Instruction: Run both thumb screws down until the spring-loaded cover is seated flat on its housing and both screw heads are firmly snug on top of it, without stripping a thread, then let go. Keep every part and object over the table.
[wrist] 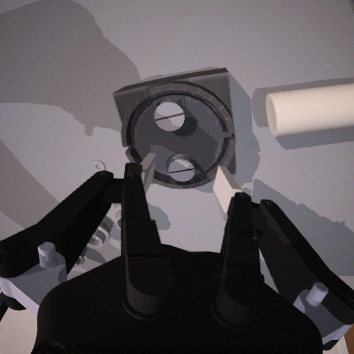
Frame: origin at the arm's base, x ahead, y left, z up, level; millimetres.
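Where they show: gripper, between the fingertips: (184, 171).
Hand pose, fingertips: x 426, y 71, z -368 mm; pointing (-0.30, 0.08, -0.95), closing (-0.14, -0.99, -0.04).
Note:
Things, the pixels of their top centre, and the offset from my fingertips. "*": a spot on its surface instead. Level surfaces: height alone.
- dark square housing, a spot on its surface: (217, 84) * 82 mm ahead, 25 mm right, 39 mm down
- dark round cover, centre of its top: (176, 140) 21 mm ahead, 13 mm left, 29 mm down
- far screw, centre of its top: (168, 116) 52 mm ahead, 20 mm left, 16 mm down
- cream cylinder, centre of its top: (343, 114) 73 mm ahead, 162 mm right, 29 mm down
- small pale ring, centre of its top: (98, 166) 56 mm back, 144 mm left, 77 mm down
- grey table, height of its surface: 79 mm down
The dark square housing (217, 84) with its round ring is in the upper middle of the wrist view. Inside the ring is the dark round cover (150, 135). Two pale slotted thumb screws show on it. The far screw (170, 116) has a smooth round head and a dark shadow beside it. The near screw (181, 171) has a knurled side, and its slot runs nearly across the view. My gripper (184, 171) is open, its two pale finger pads apart on either side of the near screw, with gaps to both. The fingertips' exact height and whether the cover is flat cannot be told.
A cream cylinder (315, 109) lies to the right of the housing. A small pale ring (99, 165) and several small metal parts (100, 236) lie at the left, partly hidden behind the left finger linkage. Broad shadows cross the grey table (290, 40).

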